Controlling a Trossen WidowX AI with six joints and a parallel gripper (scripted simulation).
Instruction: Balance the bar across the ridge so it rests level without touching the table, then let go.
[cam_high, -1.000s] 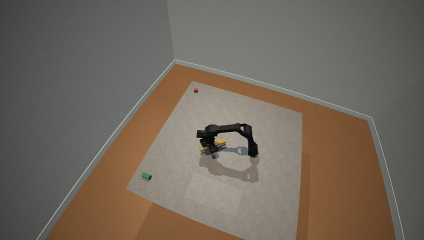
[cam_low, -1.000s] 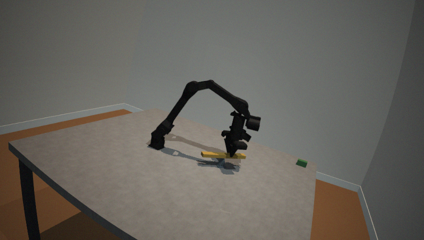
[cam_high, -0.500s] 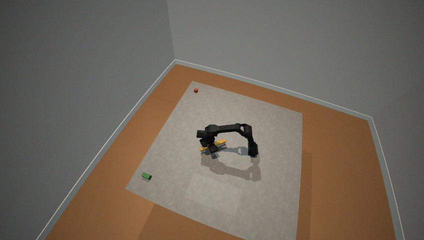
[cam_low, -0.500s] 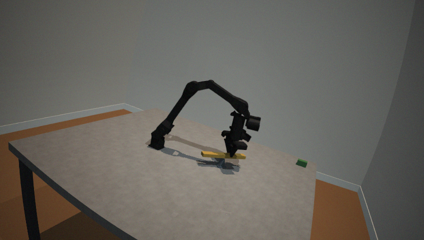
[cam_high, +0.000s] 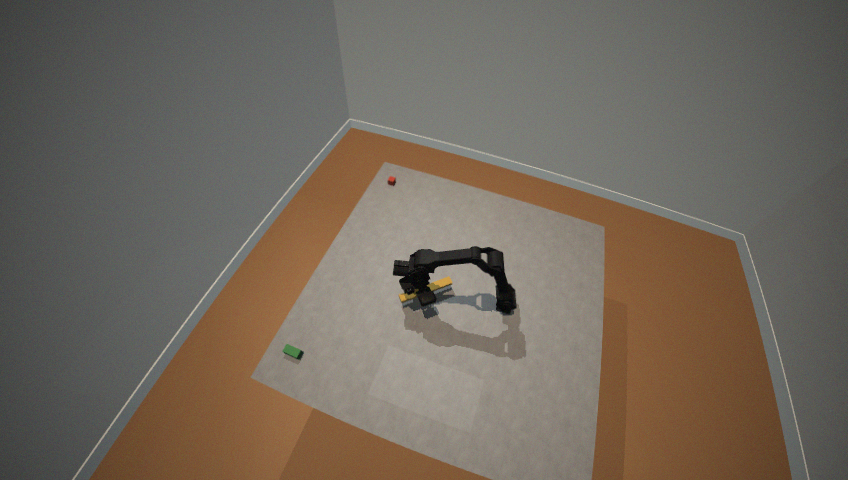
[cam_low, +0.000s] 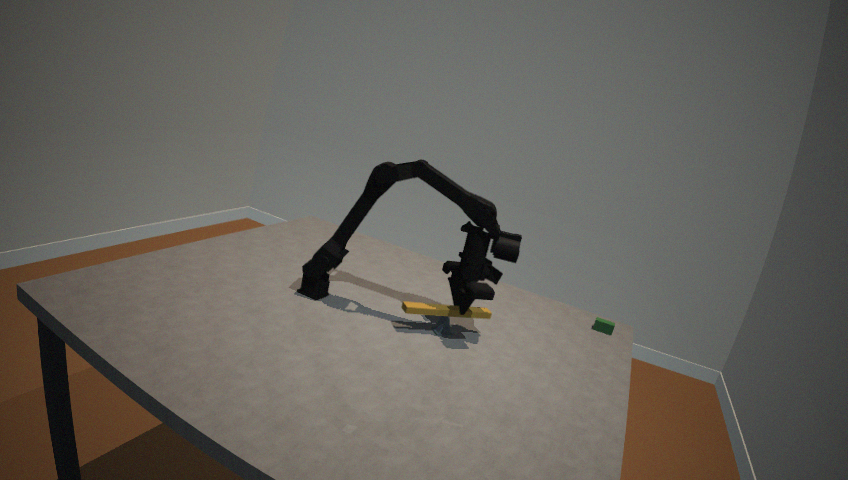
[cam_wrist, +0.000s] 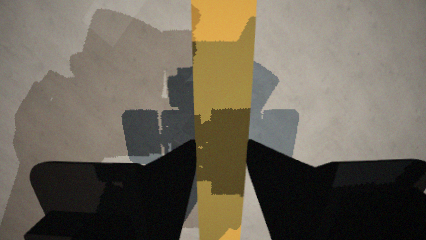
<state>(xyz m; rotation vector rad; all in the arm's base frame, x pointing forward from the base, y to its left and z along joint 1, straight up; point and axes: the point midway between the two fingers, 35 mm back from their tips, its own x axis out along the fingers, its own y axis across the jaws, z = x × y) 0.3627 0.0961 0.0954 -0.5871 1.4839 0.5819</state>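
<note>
Right now the yellow bar is 2 cm behind my gripper tip and 2 cm to the right of it. From my gripper tip the other things lie so: green block 38 cm ahead, 40 cm to the left, 4 cm below; small red cube 38 cm ahead, 60 cm to the right, 4 cm below.
</note>
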